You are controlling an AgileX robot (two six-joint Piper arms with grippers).
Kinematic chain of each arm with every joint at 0, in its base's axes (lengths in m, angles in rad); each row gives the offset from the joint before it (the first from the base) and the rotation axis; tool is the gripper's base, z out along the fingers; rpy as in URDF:
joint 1: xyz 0 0 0.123 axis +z
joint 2: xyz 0 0 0 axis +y
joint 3: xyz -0.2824 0 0.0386 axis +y
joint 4: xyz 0.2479 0 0.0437 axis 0.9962 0 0.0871
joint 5: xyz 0 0 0 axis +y
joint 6: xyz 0.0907 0 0.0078 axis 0.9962 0 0.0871
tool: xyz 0 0 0 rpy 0 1.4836 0
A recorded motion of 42 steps. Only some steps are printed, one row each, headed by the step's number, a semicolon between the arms.
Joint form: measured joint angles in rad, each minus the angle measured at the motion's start. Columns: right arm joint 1, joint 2, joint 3, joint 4, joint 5, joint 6; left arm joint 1, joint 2, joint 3, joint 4, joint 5, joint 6.
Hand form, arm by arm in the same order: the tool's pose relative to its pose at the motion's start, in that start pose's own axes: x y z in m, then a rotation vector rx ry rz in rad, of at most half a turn. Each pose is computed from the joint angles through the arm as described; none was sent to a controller.
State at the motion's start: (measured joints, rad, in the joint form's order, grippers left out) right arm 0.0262 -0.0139 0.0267 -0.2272 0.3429 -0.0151; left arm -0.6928 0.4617 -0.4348 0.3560 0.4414 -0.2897
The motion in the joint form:
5: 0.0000 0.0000 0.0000 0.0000 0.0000 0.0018; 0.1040 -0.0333 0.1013 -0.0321 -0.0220 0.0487
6: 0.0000 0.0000 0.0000 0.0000 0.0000 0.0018; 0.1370 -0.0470 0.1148 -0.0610 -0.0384 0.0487
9: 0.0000 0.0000 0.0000 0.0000 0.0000 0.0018; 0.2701 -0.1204 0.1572 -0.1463 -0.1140 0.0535
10: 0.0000 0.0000 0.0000 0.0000 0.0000 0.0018; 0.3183 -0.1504 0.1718 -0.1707 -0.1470 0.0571
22: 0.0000 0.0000 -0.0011 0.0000 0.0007 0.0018; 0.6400 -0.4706 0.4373 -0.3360 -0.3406 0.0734
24: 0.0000 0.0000 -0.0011 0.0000 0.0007 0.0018; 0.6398 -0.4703 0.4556 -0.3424 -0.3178 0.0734
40: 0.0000 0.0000 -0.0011 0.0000 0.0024 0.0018; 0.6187 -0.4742 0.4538 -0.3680 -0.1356 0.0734
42: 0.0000 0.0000 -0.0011 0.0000 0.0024 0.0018; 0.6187 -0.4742 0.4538 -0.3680 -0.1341 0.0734
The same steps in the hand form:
5: 0.0000 0.0000 0.0000 0.0000 0.0000 0.0018; 0.0299 0.0061 0.0053 -0.0744 0.0593 -0.0094
6: 0.0000 0.0000 0.0000 0.0000 0.0000 0.0018; 0.0328 0.0075 0.0044 -0.0908 0.0474 -0.0479
9: 0.0000 0.0000 0.0000 0.0000 0.0000 0.0018; 0.0387 0.0140 -0.0033 -0.1735 -0.0495 -0.1643
10: 0.0000 0.0000 0.0000 0.0000 0.0000 0.0018; 0.0399 0.0162 -0.0068 -0.2073 -0.0968 -0.1945
22: -0.0003 -0.0001 -0.0001 0.0002 -0.0004 0.0019; 0.0991 0.0193 -0.0166 -0.4611 -0.3654 -0.3649
24: -0.0003 -0.0001 -0.0001 0.0002 -0.0004 0.0019; 0.1066 0.0189 -0.0132 -0.4594 -0.3261 -0.3814
40: -0.0001 -0.0001 -0.0001 0.0002 0.0013 0.0019; 0.1215 0.0149 -0.0093 -0.4307 -0.1563 -0.4429
42: -0.0001 -0.0001 -0.0001 0.0002 0.0013 0.0019; 0.1216 0.0148 -0.0092 -0.4306 -0.1548 -0.4432

